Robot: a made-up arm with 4 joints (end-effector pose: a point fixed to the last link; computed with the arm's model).
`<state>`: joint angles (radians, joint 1 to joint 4).
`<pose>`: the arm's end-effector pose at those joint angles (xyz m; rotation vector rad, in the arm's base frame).
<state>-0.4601 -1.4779 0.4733 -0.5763</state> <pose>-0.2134 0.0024 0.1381 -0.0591 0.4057 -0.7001</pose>
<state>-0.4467 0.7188 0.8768 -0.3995</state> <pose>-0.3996 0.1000 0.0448 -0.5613 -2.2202 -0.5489</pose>
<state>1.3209 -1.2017 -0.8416 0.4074</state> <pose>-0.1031 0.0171 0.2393 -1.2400 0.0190 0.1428</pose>
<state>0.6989 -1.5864 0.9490 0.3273</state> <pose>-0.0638 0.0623 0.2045 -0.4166 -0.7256 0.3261</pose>
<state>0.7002 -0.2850 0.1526 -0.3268</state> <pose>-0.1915 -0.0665 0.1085 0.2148 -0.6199 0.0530</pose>
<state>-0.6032 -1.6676 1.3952 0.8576</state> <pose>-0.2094 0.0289 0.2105 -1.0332 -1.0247 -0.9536</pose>
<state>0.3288 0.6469 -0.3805 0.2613</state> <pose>-0.3205 -0.0396 -0.0536 0.4148 -1.1057 -0.9893</pose>
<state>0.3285 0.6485 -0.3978 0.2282</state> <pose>-0.3179 -0.0396 -0.0543 0.4302 -1.0808 -0.9591</pose>
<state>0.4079 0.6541 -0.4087 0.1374</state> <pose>-0.2958 -0.0505 -0.0552 0.5137 -1.0252 -0.8052</pose>
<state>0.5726 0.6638 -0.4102 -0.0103</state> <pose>-0.2513 -0.0648 -0.0557 0.6576 -0.9309 -0.5218</pose>
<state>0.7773 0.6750 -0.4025 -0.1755</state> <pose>-0.1973 -0.0682 -0.0553 0.8124 -0.8122 -0.1852</pose>
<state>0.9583 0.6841 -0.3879 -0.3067</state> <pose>-0.1536 -0.0602 -0.0538 0.9311 -0.7065 0.0993</pose>
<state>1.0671 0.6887 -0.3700 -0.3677</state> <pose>-0.1301 -0.0524 -0.0521 0.9931 -0.6532 0.2536</pose>
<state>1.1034 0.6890 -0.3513 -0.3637</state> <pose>-0.1229 -0.0515 -0.0505 1.0085 -0.6563 0.2819</pose>
